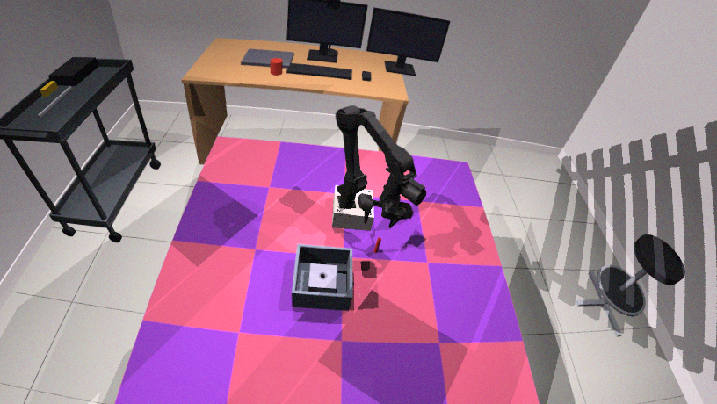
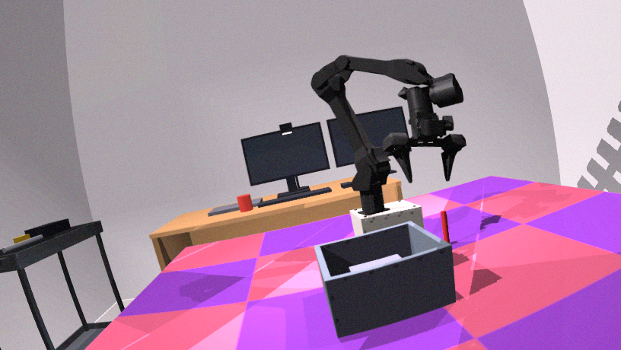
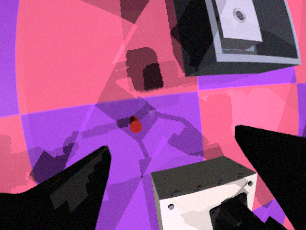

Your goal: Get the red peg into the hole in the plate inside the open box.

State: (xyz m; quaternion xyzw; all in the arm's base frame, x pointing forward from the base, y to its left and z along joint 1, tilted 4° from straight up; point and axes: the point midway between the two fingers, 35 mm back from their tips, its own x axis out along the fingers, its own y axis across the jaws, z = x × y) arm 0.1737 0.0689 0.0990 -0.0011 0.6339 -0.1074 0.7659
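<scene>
The red peg is 10 mm ahead of my gripper tip, 20 mm to the left of it and 110 mm below it. The rest, counted from my gripper tip: grey box (120 mm ahead, 200 mm to the right, 120 mm below); then plate (120 mm ahead, 200 mm to the right, 110 mm below).
</scene>
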